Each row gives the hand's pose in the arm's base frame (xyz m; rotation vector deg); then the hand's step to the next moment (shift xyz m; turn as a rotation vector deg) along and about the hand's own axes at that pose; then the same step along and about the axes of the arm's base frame.
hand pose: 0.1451 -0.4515 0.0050 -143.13 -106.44 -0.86
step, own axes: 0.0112 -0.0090 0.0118 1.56 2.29 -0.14
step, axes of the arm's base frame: -0.0055 0.0136 -0.0114 2.64 0.83 0.14
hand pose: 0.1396 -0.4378 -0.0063 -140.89 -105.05 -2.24
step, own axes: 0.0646 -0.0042 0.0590 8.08 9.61 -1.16
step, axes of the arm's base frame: 0.0131 0.0673 -0.0545 11.55 4.91 1.25
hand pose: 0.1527 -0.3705 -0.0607 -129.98 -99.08 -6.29
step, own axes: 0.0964 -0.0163 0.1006 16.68 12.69 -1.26
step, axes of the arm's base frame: 0.0000 0.1210 -0.0710 16.89 12.16 2.79
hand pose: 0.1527 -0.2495 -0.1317 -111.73 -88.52 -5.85
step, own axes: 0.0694 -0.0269 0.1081 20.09 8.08 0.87
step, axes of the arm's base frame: -0.0373 0.1179 -0.0440 13.12 16.64 4.56
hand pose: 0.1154 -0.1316 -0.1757 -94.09 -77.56 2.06
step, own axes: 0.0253 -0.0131 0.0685 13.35 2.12 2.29
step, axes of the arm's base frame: -0.0383 0.0619 -0.0143 5.37 11.86 4.30
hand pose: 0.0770 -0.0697 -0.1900 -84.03 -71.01 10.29
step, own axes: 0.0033 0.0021 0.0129 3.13 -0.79 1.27
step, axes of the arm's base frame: -0.0064 0.0110 -0.0044 0.01 2.98 1.78
